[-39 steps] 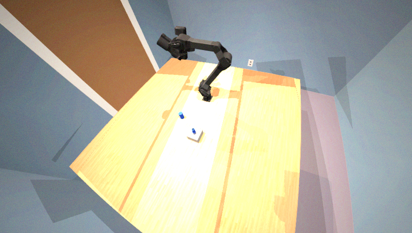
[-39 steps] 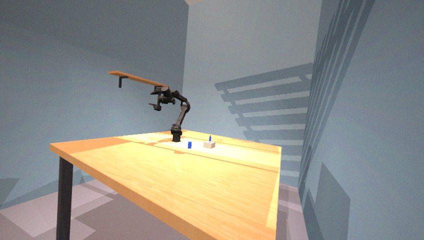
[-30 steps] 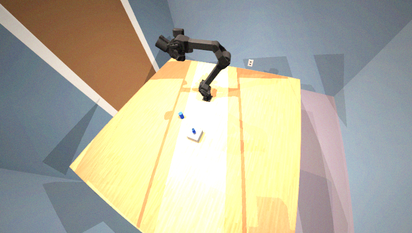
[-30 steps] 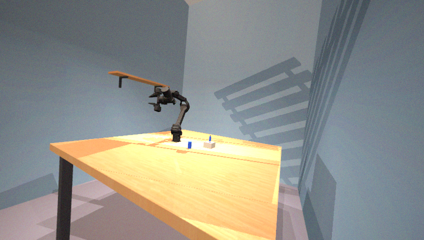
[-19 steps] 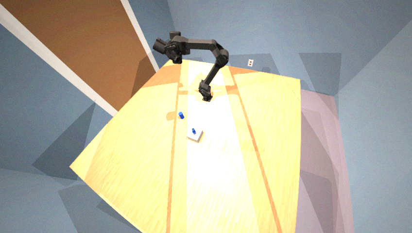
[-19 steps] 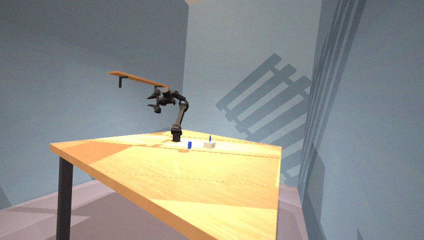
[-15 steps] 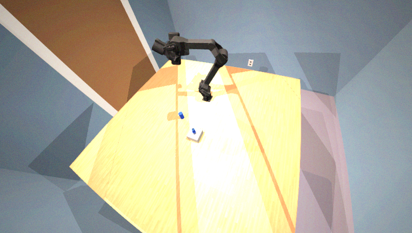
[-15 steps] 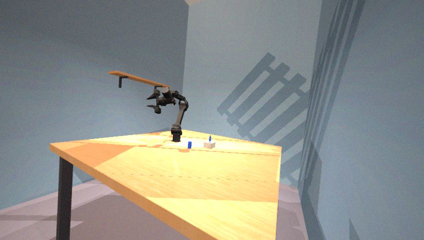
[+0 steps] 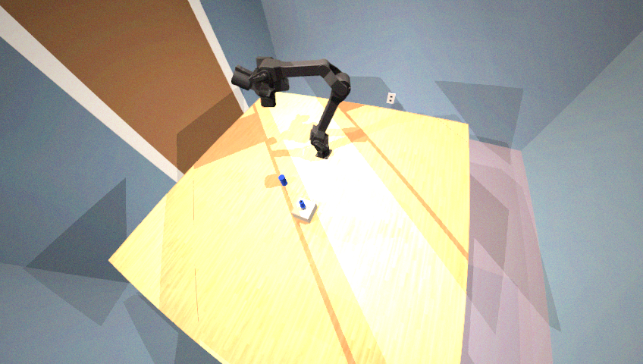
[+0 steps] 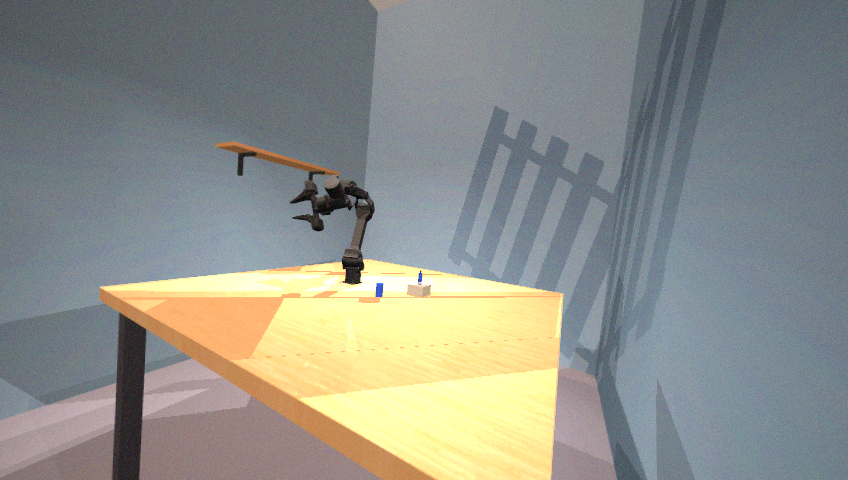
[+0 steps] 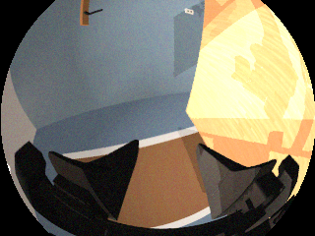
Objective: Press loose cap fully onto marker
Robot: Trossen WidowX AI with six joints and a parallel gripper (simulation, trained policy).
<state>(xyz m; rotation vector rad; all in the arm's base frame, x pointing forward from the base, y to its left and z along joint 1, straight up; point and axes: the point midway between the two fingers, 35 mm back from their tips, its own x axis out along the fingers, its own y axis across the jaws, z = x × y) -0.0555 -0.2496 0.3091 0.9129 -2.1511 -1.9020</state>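
My gripper tip is now 310 mm short of the blue marker cap, 170 mm to the right of it and 270 mm above it. The rest, counted from my gripper tip: white holder block 400 mm ahead, 320 mm to the left, 280 mm below.
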